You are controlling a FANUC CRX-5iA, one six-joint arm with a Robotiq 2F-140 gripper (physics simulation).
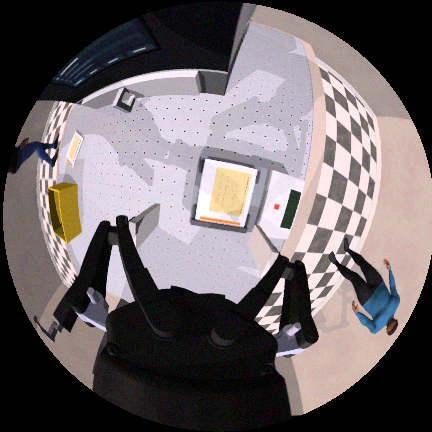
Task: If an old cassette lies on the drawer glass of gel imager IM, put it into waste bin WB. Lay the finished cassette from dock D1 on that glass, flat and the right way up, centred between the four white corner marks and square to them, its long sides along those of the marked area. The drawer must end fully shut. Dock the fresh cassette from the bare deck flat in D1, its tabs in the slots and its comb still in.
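My gripper is open with nothing between its fingers, above the deck. Dock D1 lies ahead of it, right of centre. A white cassette with a yellow gel area and an orange strip on its near edge lies in the dock. A second cassette, white and yellow with an orange end, lies on the deck at the far left. The yellow waste bin WB stands left of the gripper. The black gel imager IM is at the top; its drawer handle sits at its front. The drawer glass does not show.
A white panel with a red button and dark display adjoins the dock on the right. The perforated deck stretches between bin, imager and dock. A lit screen is on the imager. Two human figures are beyond the deck.
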